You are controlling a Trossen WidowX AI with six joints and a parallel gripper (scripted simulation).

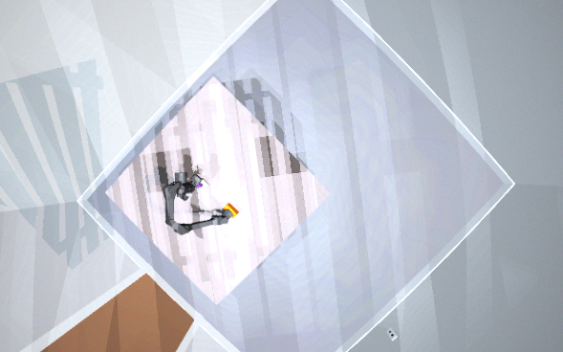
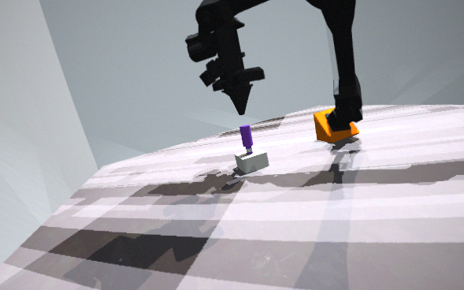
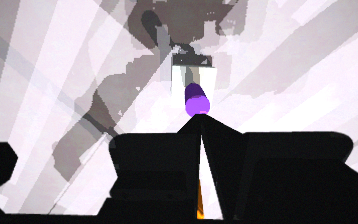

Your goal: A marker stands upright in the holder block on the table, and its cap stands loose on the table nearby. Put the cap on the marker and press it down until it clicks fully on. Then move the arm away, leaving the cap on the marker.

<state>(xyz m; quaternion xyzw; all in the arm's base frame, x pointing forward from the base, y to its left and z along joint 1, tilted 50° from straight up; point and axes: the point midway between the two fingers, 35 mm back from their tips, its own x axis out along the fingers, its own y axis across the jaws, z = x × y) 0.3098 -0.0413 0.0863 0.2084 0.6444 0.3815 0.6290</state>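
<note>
Right now the purple cap is 60 mm below my gripper tip. Also, from my gripper tip: white holder block (120 mm below); then purple marker (60 mm below).
</note>
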